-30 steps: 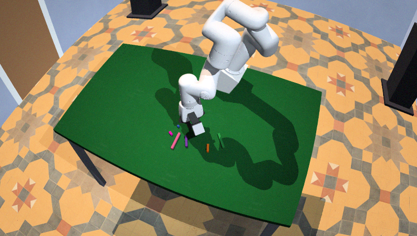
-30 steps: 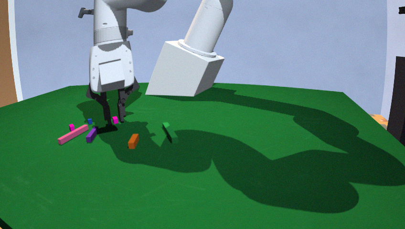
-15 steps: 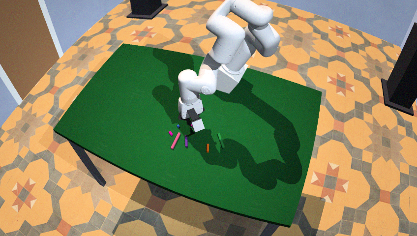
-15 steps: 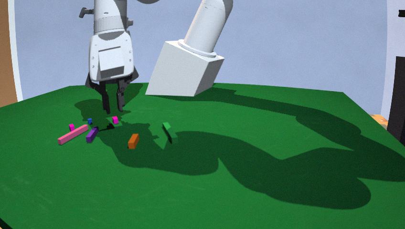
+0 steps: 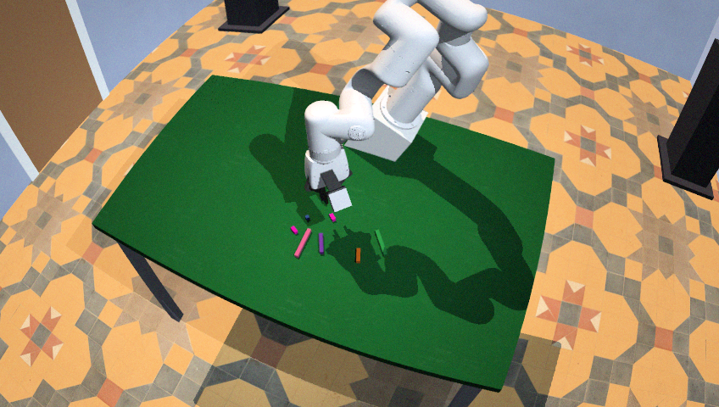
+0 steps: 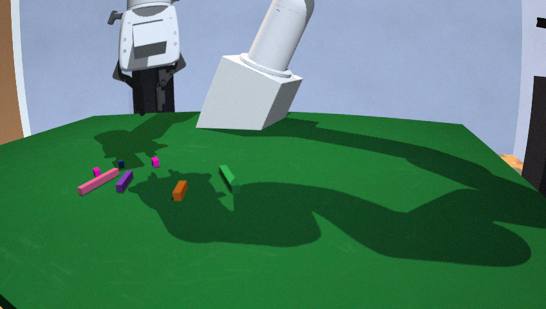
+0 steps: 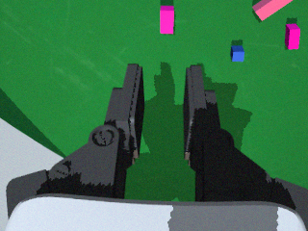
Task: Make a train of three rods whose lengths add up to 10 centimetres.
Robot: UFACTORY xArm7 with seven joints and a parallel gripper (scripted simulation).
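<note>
Now: hand 30 mm short of the blue rod, 60 mm to the left of it and 100 mm above it. Also, from my hand: purple rod 90 mm ahead, 10 mm to the left, 100 mm below; pink rod 110 mm ahead, 40 mm to the right, 100 mm below; magenta rod 100 mm below.
</note>
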